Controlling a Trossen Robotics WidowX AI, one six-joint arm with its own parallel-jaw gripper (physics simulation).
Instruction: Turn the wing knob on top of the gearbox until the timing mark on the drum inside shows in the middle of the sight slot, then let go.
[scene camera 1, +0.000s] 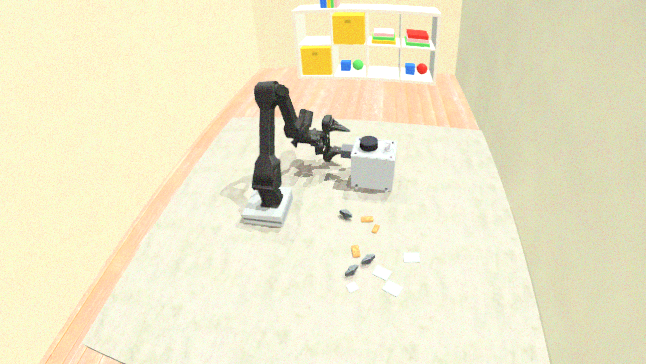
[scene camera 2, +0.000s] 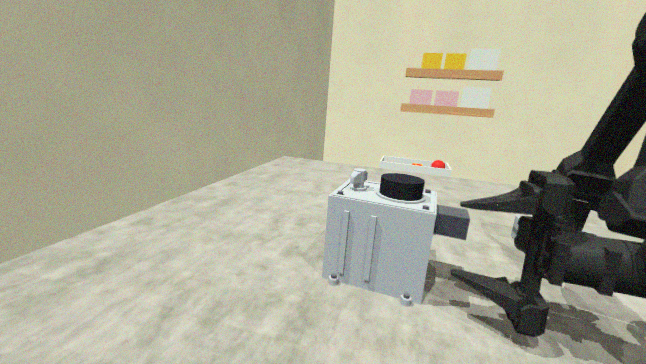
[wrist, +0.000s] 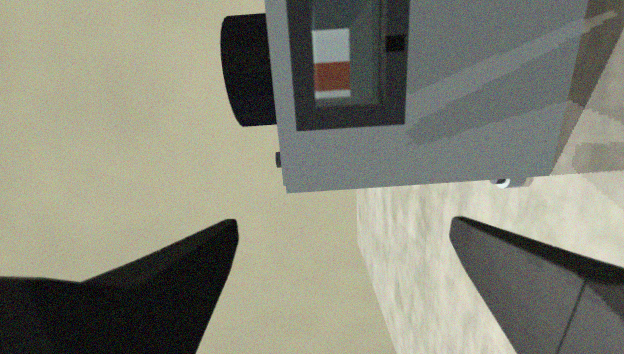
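Pixels of known places: gripper, between the fingertips: (scene camera 1: 350, 141) (scene camera 2: 455, 238) (wrist: 343, 228); arm's base, origin of its link: (scene camera 1: 272, 200).
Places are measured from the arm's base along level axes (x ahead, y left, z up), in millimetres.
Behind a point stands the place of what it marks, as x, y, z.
The light grey gearbox (scene camera 1: 372, 172) {311, 164, 30} (scene camera 2: 385, 255) {295, 289, 14} (wrist: 350, 160) {238, 275, 56} stands upright on the table. Its small grey wing knob (scene camera 1: 387, 147) {356, 209, 108} (scene camera 2: 358, 179) {355, 241, 107} is on top beside a black round cap (scene camera 1: 369, 143) {294, 211, 117} (scene camera 2: 402, 186) {287, 261, 112} (wrist: 247, 70) {257, 229, 104}; the knob does not show in the wrist view. The dark sight-slot surround (scene camera 2: 452, 222) {213, 253, 68} (wrist: 350, 120) {192, 251, 62} is on the arm's side. Inside, a red-brown mark (wrist: 332, 76) between white parts sits below the level of a black notch (wrist: 395, 43) {192, 231, 49}; the slot's upper end is cut off. My gripper (scene camera 1: 346, 141) {211, 297, 63} (scene camera 2: 457, 238) {211, 297, 63} (wrist: 343, 228) {211, 297, 63} is open and empty, beside the slot side, apart from the knob.
Dark grey pieces (scene camera 1: 351, 270) {302, -211, -22}, orange pieces (scene camera 1: 355, 251) {300, -128, -41} and white squares (scene camera 1: 392, 288) {424, -240, -45} lie on the table (scene camera 1: 225, 300) {-26, -376, -48} nearer scene camera 1. A white tray (scene camera 2: 415, 166) with a red ball (scene camera 2: 438, 164) stands beyond the gearbox. Walls flank the table.
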